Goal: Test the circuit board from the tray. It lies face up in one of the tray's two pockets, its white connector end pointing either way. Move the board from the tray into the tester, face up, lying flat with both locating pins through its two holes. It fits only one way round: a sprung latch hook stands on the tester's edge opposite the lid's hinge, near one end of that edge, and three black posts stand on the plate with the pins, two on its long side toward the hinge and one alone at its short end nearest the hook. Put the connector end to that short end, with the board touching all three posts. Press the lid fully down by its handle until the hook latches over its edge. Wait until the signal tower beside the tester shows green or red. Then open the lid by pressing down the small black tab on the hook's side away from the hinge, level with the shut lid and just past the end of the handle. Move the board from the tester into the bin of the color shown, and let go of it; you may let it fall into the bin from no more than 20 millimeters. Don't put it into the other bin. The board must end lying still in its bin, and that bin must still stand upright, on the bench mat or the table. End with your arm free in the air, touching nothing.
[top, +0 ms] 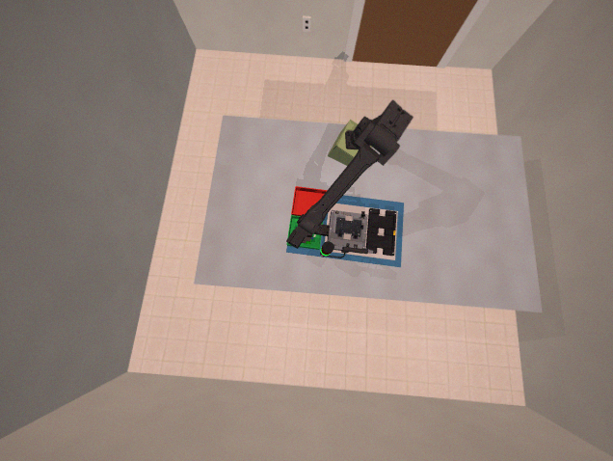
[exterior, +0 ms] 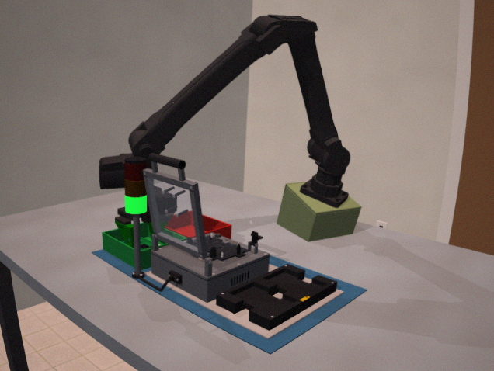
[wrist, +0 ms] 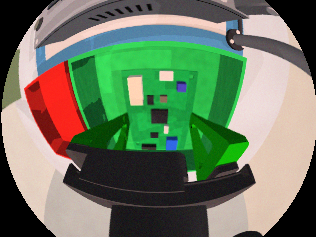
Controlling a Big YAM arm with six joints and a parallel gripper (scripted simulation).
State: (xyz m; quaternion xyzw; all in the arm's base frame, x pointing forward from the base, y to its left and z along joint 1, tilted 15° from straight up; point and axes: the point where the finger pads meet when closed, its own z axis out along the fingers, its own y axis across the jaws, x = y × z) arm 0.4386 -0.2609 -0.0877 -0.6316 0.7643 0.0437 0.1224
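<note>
The green bin is 10 mm below my hand. The rest, counted from my hand: tester plate: 210 mm to the left, 50 mm above, 10 mm behind; then red bin: 150 mm behind, 30 mm to the left, 10 mm below; then clear lid: 190 mm to the left, 160 mm above, 100 mm ahead.
</note>
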